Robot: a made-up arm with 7 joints. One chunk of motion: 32 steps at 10 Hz.
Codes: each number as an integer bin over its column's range. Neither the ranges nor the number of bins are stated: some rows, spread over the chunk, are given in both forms.
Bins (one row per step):
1: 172 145 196 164 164 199
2: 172 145 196 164 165 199
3: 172 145 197 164 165 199
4: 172 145 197 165 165 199
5: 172 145 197 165 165 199
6: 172 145 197 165 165 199
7: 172 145 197 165 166 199
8: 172 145 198 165 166 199
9: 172 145 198 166 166 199
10: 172 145 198 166 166 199
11: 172 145 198 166 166 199
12: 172 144 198 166 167 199
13: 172 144 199 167 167 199
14: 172 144 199 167 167 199
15: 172 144 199 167 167 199
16: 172 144 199 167 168 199
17: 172 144 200 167 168 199
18: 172 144 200 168 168 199
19: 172 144 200 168 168 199
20: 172 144 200 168 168 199
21: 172 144 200 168 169 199
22: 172 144 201 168 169 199
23: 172 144 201 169 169 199
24: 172 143 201 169 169 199
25: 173 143 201 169 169 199
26: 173 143 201 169 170 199
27: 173 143 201 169 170 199
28: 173 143 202 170 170 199
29: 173 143 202 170 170 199
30: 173 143 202 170 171 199
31: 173 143 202 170 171 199
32: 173 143 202 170 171 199
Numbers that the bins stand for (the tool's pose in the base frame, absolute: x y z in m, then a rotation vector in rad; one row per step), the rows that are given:
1: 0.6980 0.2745 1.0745 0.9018 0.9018 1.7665
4: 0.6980 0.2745 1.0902 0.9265 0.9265 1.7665
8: 0.6980 0.2745 1.1059 0.9265 0.9512 1.7665
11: 0.6980 0.2745 1.1059 0.9512 0.9512 1.7665
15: 0.6980 0.2588 1.1216 0.9759 0.9759 1.7665
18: 0.6980 0.2588 1.1373 1.0006 1.0006 1.7665
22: 0.6980 0.2588 1.1529 1.0006 1.0253 1.7665
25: 0.7137 0.2431 1.1529 1.0253 1.0253 1.7665
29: 0.7137 0.2431 1.1686 1.0500 1.0500 1.7665
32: 0.7137 0.2431 1.1686 1.0500 1.0747 1.7665
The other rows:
2: 0.6980 0.2745 1.0745 0.9018 0.9265 1.7665
3: 0.6980 0.2745 1.0902 0.9018 0.9265 1.7665
5: 0.6980 0.2745 1.0902 0.9265 0.9265 1.7665
6: 0.6980 0.2745 1.0902 0.9265 0.9265 1.7665
7: 0.6980 0.2745 1.0902 0.9265 0.9512 1.7665
9: 0.6980 0.2745 1.1059 0.9512 0.9512 1.7665
10: 0.6980 0.2745 1.1059 0.9512 0.9512 1.7665
12: 0.6980 0.2588 1.1059 0.9512 0.9759 1.7665
13: 0.6980 0.2588 1.1216 0.9759 0.9759 1.7665
14: 0.6980 0.2588 1.1216 0.9759 0.9759 1.7665
16: 0.6980 0.2588 1.1216 0.9759 1.0006 1.7665
17: 0.6980 0.2588 1.1373 0.9759 1.0006 1.7665
19: 0.6980 0.2588 1.1373 1.0006 1.0006 1.7665
20: 0.6980 0.2588 1.1373 1.0006 1.0006 1.7665
21: 0.6980 0.2588 1.1373 1.0006 1.0253 1.7665
23: 0.6980 0.2588 1.1529 1.0253 1.0253 1.7665
24: 0.6980 0.2431 1.1529 1.0253 1.0253 1.7665
26: 0.7137 0.2431 1.1529 1.0253 1.0500 1.7665
27: 0.7137 0.2431 1.1529 1.0253 1.0500 1.7665
28: 0.7137 0.2431 1.1686 1.0500 1.0500 1.7665
30: 0.7137 0.2431 1.1686 1.0500 1.0747 1.7665
31: 0.7137 0.2431 1.1686 1.0500 1.0747 1.7665

